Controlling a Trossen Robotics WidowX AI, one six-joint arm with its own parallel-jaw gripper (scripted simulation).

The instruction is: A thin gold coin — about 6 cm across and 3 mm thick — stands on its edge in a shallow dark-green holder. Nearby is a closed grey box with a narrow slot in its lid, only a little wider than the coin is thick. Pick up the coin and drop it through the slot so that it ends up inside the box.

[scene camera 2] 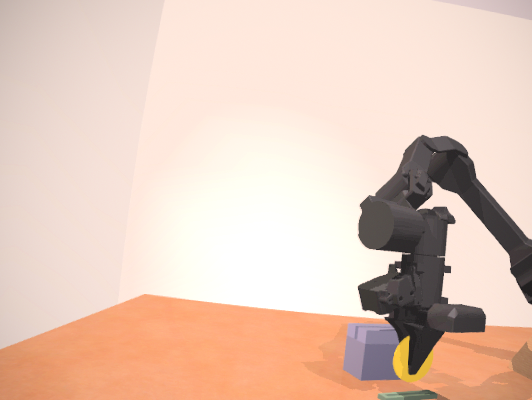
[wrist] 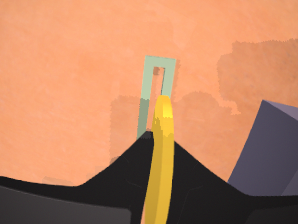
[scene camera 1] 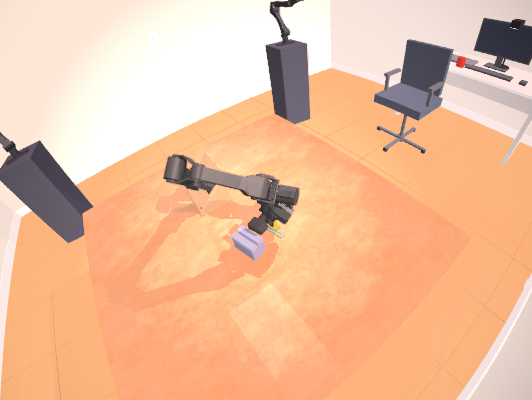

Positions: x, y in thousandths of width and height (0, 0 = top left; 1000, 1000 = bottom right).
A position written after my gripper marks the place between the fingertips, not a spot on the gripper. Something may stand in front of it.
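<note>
My gripper (scene camera 2: 772, 934) holds a gold coin. The gripper is also visible in scene camera 1 (scene camera 1: 512, 566) and in the wrist view (wrist: 518, 623).
</note>
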